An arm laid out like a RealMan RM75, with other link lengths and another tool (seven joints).
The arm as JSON. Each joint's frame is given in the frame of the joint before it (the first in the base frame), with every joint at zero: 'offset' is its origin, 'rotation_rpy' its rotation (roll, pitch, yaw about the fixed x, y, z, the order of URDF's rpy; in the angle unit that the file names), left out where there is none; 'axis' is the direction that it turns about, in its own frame. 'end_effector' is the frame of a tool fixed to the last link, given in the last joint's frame.
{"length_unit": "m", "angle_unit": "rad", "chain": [
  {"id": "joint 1", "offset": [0.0, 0.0, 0.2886], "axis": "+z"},
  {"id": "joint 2", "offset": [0.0, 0.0, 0.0], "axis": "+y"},
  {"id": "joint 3", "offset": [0.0, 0.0, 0.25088], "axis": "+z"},
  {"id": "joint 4", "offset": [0.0, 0.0, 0.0], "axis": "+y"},
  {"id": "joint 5", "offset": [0.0, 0.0, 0.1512], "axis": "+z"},
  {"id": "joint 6", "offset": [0.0, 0.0, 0.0], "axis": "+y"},
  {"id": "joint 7", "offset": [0.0, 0.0, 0.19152], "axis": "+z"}
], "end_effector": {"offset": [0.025, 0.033, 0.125], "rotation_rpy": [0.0, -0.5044, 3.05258]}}
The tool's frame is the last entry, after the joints.
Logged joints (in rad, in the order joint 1, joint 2, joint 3, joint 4, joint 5, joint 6, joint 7), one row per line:
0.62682 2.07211 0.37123 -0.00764 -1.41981 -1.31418 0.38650
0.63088 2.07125 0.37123 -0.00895 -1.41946 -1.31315 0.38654
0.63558 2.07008 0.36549 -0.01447 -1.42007 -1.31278 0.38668
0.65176 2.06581 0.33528 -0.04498 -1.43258 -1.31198 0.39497
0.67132 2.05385 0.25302 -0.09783 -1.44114 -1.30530 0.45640
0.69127 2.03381 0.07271 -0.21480 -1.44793 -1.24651 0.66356
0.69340 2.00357 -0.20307 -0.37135 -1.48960 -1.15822 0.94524
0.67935 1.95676 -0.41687 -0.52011 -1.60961 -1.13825 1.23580
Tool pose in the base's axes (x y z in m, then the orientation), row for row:
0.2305 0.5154 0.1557 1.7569 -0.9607 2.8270
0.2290 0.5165 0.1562 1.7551 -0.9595 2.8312
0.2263 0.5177 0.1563 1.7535 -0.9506 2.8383
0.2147 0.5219 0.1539 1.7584 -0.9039 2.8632
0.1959 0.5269 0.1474 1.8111 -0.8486 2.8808
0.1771 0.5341 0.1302 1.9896 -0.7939 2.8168
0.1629 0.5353 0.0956 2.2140 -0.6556 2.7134
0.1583 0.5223 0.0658 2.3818 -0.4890 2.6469
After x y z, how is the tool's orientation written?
As angles about the fixed x, y, z axes (roll, pitch, yaw), in radians.
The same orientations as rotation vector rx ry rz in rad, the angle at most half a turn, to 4 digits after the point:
-1.0773 -1.6988 -1.6632
-1.0733 -1.6998 -1.6631
-1.0625 -1.7087 -1.6653
-1.0109 -1.7599 -1.6710
-0.9408 -1.8475 -1.6349
-0.9116 -1.9971 -1.5011
-0.9005 -2.2377 -1.3341
-0.8939 -2.4747 -1.1736

